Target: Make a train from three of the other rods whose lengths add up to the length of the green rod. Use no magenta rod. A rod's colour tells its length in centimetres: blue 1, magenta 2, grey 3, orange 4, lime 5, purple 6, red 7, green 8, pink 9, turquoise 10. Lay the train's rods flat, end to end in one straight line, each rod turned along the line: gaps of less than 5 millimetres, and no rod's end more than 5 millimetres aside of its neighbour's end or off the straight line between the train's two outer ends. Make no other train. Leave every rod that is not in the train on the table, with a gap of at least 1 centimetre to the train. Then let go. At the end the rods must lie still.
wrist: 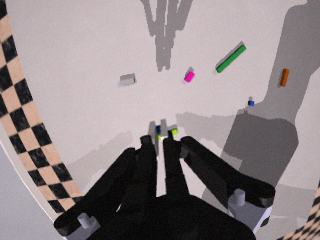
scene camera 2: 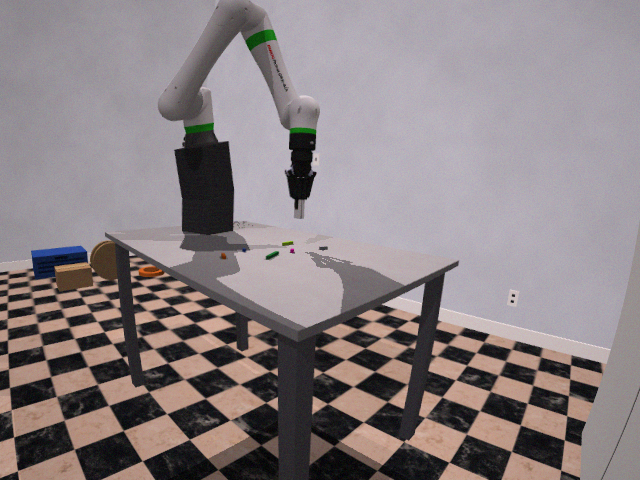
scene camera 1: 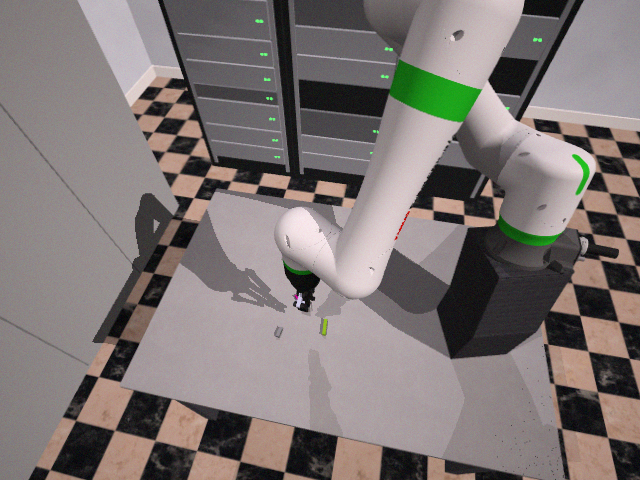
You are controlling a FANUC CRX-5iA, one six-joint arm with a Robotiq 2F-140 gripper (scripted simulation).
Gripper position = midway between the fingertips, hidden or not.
In view: the gripper (scene camera 2: 298,218).
The gripper shows as well in the wrist view (wrist: 159,128).
